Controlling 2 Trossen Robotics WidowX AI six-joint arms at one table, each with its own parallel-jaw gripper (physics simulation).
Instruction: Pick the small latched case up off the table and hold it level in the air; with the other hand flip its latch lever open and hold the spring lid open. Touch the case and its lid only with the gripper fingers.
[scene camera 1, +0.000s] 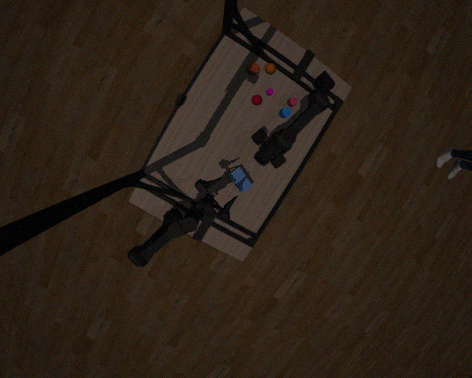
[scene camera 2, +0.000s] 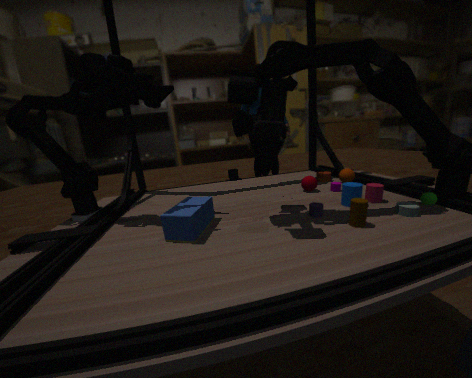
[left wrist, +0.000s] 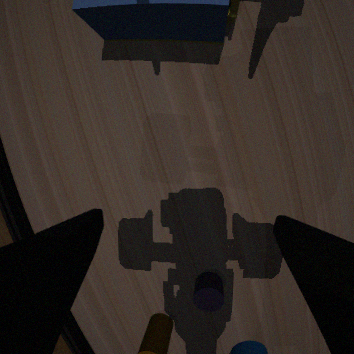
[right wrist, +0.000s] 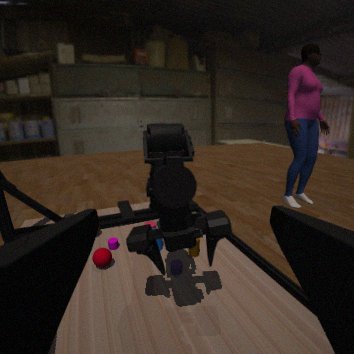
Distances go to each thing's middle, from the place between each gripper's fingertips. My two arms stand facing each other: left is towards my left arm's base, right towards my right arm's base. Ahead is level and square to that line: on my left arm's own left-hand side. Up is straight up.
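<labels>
As for the blue latched case (scene camera 2: 185, 222), my left hand is 30 mm short of it, 80 mm above it and 180 mm to the left of it.
Measured from my right hand, I find the case 310 mm below, 70 mm ahead and 40 mm to the left.
</labels>
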